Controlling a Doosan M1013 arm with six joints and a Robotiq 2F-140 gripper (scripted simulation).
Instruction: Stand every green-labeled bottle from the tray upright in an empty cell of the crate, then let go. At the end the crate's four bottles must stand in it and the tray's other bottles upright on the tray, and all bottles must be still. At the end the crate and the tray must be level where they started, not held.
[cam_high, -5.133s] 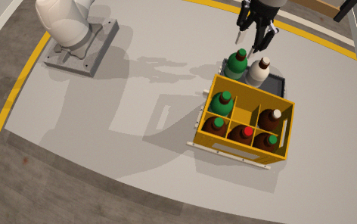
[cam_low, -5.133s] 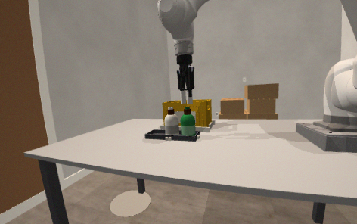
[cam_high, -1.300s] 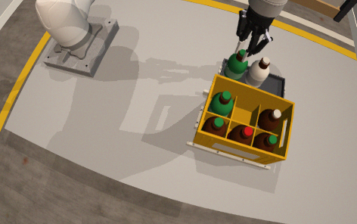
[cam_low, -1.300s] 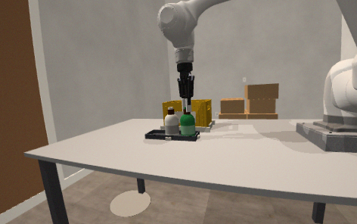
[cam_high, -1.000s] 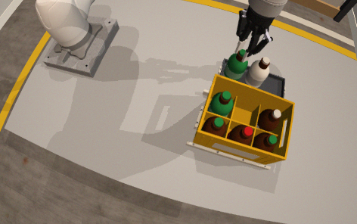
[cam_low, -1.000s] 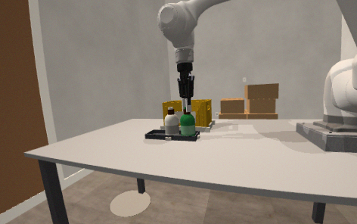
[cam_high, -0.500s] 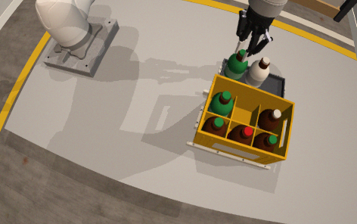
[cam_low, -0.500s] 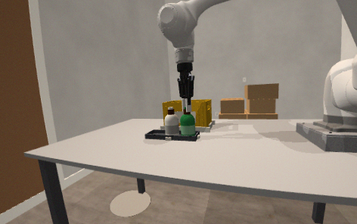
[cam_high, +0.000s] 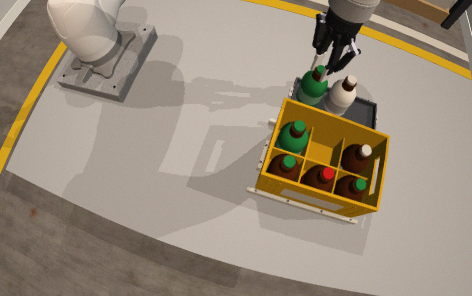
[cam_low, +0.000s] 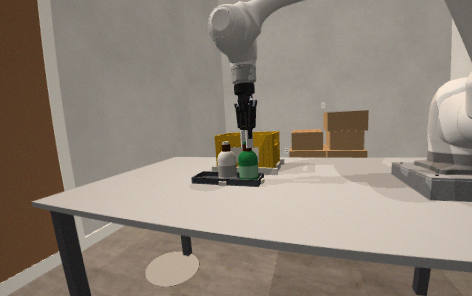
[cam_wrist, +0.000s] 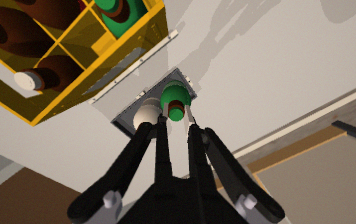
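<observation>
Right now the white-labeled bottle is 90 mm below my hand and 90 mm ahead of it. From my hand the other things lie so: brown bottle: 180 mm to the right, 150 mm ahead, 80 mm below; yellow crate: 220 mm to the right, 90 mm below, 70 mm ahead; dark tray: 160 mm below, 90 mm ahead.
</observation>
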